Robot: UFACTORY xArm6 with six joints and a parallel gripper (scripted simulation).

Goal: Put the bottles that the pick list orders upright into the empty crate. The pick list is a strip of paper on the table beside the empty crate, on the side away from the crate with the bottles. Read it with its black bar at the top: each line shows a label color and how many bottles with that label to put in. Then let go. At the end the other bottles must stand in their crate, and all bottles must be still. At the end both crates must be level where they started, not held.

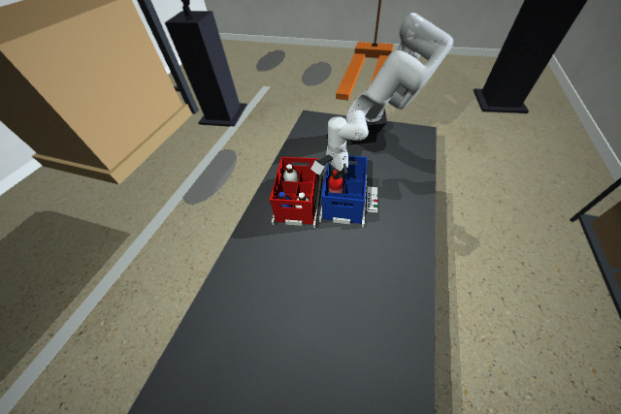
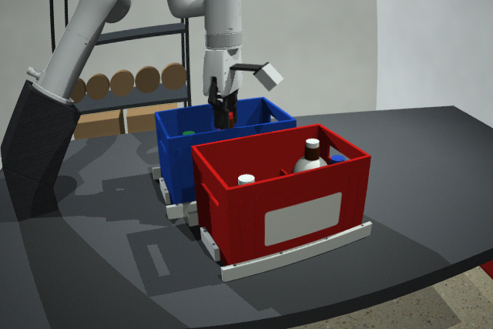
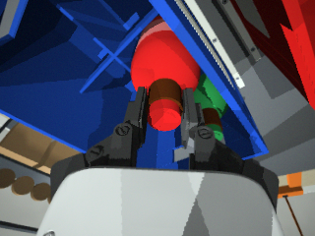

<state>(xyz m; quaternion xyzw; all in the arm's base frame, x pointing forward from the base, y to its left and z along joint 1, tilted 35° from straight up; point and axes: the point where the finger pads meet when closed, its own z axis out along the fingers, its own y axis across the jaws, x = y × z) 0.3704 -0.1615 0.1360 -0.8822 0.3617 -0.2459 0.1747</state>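
My hand is 13 cm short of the white-capped bottle, 14 cm to the left of it and 10 cm above it. Also, from my hand: red-capped bottle (7 cm below); then blue crate (4 cm to the left, 10 cm below); then green-capped bottle (8 cm behind, 10 cm below).
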